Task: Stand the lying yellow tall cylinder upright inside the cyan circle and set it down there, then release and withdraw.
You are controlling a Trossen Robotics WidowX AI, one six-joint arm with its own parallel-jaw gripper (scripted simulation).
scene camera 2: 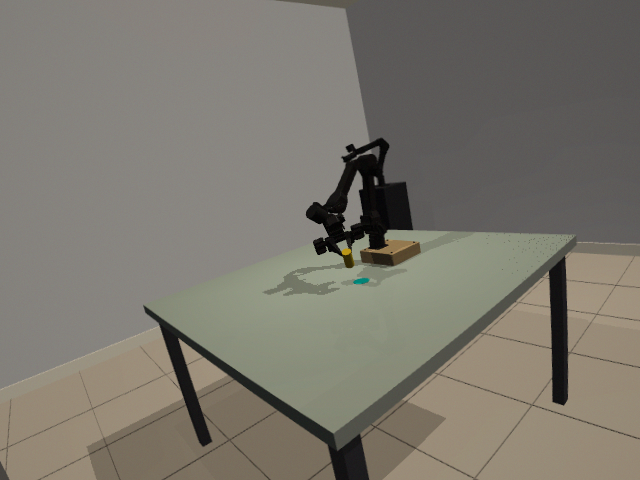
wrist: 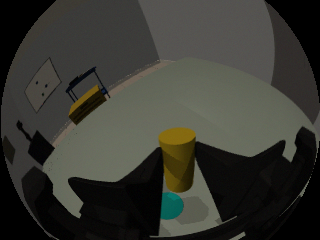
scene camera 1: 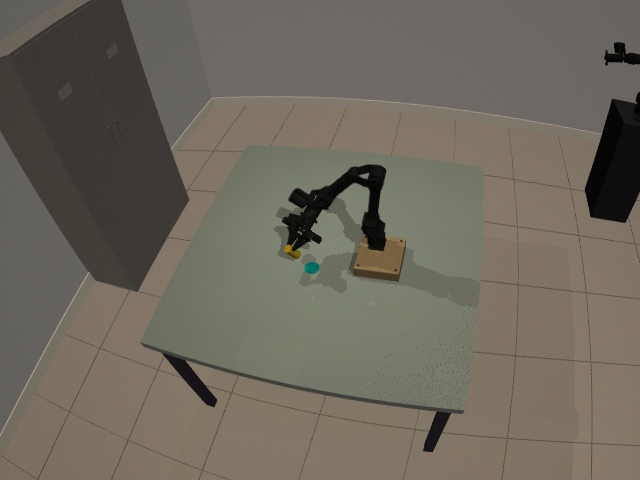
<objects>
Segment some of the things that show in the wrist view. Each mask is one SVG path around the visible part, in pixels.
My gripper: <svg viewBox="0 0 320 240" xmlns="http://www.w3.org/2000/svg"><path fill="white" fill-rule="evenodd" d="M316 136L315 132L308 131L308 128L300 128L296 133L296 153L292 157L292 163L283 156L285 139L252 157L236 155L196 141L195 159L201 175L204 176L205 184L208 184L211 191L209 193L215 201L223 224L192 235L149 237L159 235L164 177L161 148L153 151L147 159L129 172L129 175L115 183L69 177L68 184L71 185L72 191L84 203L80 209L80 219L73 216L59 203L55 195L52 195L52 181L49 180L47 173L40 171L35 165L29 169L27 175L21 177L21 187L25 203L41 227L51 233L52 240L229 240L244 232L245 236L239 240L269 240L299 204L300 192L307 185L315 165Z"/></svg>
A yellow tall cylinder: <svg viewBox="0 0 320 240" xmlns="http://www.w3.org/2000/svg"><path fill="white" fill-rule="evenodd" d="M189 128L169 128L160 132L159 136L157 136L161 155L163 155L165 183L167 183L169 191L176 193L187 192L188 189L191 189L193 177L195 177L193 169L195 169L196 139L195 132Z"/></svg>
</objects>
